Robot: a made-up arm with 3 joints. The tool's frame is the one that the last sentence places. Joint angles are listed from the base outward.
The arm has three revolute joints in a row. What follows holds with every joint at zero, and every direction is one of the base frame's.
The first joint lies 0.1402 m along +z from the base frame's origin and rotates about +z.
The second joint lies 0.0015 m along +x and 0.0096 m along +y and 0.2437 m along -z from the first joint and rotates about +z.
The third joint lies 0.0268 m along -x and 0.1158 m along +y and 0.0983 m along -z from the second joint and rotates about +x.
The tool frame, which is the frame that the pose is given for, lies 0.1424 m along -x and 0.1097 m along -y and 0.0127 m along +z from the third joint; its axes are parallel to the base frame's.
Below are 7 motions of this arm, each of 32 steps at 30 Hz.
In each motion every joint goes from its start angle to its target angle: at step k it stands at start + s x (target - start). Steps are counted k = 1, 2, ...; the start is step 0. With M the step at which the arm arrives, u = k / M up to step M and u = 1 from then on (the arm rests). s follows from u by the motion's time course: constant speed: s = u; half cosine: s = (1 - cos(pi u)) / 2; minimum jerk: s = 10 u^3 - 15 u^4 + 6 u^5.
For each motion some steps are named. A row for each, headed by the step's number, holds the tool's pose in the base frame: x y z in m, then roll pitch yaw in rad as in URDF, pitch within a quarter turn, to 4 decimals.
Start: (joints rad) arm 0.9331 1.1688 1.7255
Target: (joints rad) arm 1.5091 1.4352 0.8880
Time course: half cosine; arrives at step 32
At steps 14, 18, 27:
14: 0.0673 -0.1677 -0.3074 1.3884 0.0000 2.4409
18: 0.1026 -0.1396 -0.3007 1.2251 0.0000 2.6053
27: 0.1447 -0.0784 -0.2827 0.9374 0.0000 2.8946

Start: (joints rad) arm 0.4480 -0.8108 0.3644
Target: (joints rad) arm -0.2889 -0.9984 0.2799
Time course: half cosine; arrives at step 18
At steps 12, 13, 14, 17, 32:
12: -0.0745 0.1603 -0.2222 0.3010 0.0000 -1.0562
13: -0.0640 0.1648 -0.2215 0.2950 0.0000 -1.1222
14: -0.0547 0.1682 -0.2210 0.2898 0.0000 -1.1792
17: -0.0378 0.1729 -0.2200 0.2805 0.0000 -1.2803
32: -0.0366 0.1731 -0.2199 0.2799 0.0000 -1.2873

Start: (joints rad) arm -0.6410 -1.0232 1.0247
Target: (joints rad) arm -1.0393 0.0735 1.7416
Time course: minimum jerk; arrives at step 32
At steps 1, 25, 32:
1: 0.0705 0.1708 -0.2890 1.0249 0.0000 -1.6640
25: 0.0187 0.2088 -0.3122 1.6890 0.0000 -1.0170
32: 0.0131 0.2121 -0.3121 1.7416 0.0000 -0.9658

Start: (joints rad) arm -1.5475 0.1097 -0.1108
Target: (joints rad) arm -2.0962 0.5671 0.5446
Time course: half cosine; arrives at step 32
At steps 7, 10, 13, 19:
7: -0.0046 0.1669 -0.1851 -0.0364 0.0000 -1.4482
10: -0.0039 0.1663 -0.1929 0.0348 0.0000 -1.4581
13: -0.0024 0.1658 -0.2025 0.1218 0.0000 -1.4702
19: 0.0035 0.1648 -0.2234 0.3120 0.0000 -1.4967

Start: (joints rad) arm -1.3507 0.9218 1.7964
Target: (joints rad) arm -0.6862 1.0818 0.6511
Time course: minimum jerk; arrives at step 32
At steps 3, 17, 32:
3: -0.0924 0.1860 -0.3117 1.7882 0.0000 -0.4230
17: -0.1622 0.0588 -0.2971 1.1568 0.0000 0.0315
32: -0.1569 -0.0395 -0.2582 0.6511 0.0000 0.3956

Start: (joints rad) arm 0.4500 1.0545 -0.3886
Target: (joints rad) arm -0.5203 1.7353 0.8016
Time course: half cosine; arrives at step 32
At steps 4, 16, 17, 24, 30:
4: -0.0323 -0.1580 -0.1529 -0.3433 0.0000 1.4935
16: -0.0393 -0.1547 -0.2119 0.2065 0.0000 1.3598
17: -0.0419 -0.1540 -0.2183 0.2648 0.0000 1.3456
24: -0.0658 -0.1466 -0.2559 0.6273 0.0000 1.2574
30: -0.0802 -0.1409 -0.2708 0.7902 0.0000 1.2178

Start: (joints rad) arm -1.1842 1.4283 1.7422
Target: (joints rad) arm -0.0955 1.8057 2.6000
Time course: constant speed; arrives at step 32
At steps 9, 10, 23, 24, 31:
9: -0.2161 0.0191 -0.3074 1.9835 0.0000 0.6564
10: -0.2185 0.0112 -0.3065 2.0103 0.0000 0.7023
23: -0.2183 -0.1049 -0.2882 2.3587 0.0000 1.2979
24: -0.2153 -0.1144 -0.2863 2.3856 0.0000 1.3437
31: -0.1820 -0.1780 -0.2716 2.5732 0.0000 1.6644

